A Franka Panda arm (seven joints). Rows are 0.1 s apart.
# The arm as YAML. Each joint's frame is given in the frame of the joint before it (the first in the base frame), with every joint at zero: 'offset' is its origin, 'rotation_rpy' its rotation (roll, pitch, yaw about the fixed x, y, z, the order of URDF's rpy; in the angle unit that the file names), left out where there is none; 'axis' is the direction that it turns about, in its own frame. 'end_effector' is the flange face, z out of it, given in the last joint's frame.
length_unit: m
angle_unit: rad
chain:
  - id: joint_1
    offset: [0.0, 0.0, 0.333]
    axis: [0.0, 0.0, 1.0]
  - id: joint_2
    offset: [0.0, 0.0, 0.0]
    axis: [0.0, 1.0, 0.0]
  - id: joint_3
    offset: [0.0, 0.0, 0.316]
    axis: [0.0, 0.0, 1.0]
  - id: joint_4
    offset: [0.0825, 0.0, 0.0]
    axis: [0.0, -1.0, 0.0]
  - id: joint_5
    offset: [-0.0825, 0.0, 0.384]
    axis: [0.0, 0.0, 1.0]
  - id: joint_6
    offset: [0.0, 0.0, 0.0]
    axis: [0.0, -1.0, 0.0]
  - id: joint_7
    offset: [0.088, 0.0, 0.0]
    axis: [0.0, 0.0, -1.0]
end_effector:
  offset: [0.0, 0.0, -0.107]
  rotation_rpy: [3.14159, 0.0, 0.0]
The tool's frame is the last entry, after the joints.
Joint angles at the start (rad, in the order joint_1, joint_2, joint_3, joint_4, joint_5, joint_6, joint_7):
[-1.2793, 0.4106, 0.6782, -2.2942, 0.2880, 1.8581, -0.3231]
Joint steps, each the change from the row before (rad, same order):
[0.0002, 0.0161, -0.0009, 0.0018, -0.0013, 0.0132, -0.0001]
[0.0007, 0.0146, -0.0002, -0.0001, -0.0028, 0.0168, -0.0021]
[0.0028, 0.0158, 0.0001, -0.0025, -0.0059, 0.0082, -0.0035]
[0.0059, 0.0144, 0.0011, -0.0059, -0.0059, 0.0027, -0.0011]
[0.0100, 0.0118, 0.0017, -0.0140, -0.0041, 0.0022, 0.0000]
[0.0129, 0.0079, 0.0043, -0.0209, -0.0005, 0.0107, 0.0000]
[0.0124, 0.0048, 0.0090, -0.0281, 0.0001, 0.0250, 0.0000]
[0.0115, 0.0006, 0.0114, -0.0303, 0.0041, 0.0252, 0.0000]
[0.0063, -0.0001, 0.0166, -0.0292, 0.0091, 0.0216, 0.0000]
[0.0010, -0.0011, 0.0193, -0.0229, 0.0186, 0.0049, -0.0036]
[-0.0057, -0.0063, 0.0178, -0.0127, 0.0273, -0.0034, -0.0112]
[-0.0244, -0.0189, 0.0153, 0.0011, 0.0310, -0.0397, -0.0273]
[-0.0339, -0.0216, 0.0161, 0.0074, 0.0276, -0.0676, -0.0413]
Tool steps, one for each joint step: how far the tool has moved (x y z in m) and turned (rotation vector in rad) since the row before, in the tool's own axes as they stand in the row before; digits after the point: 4 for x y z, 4 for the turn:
[0.0034, 0.0025, 0.0029, 0.0065, 0.0034, -0.0008]
[0.0033, 0.0022, 0.0033, 0.0028, 0.0050, -0.0036]
[0.0022, 0.0016, 0.0061, 0.0030, -0.0084, -0.0069]
[0.0013, 0.0000, 0.0086, 0.0026, -0.0181, -0.0064]
[0.0000, -0.0015, 0.0126, 0.0018, -0.0266, -0.0056]
[-0.0002, -0.0033, 0.0147, -0.0017, -0.0240, -0.0065]
[-0.0003, -0.0044, 0.0162, -0.0081, -0.0162, -0.0082]
[-0.0013, -0.0054, 0.0159, -0.0079, -0.0144, -0.0076]
[-0.0019, -0.0064, 0.0148, -0.0024, -0.0134, -0.0073]
[-0.0028, -0.0074, 0.0121, 0.0108, -0.0175, -0.0075]
[-0.0024, -0.0065, 0.0051, 0.0191, -0.0052, -0.0085]
[-0.0057, -0.0038, -0.0062, 0.0339, -0.0042, -0.0148]
[-0.0084, -0.0038, -0.0092, 0.0435, -0.0166, -0.0297]

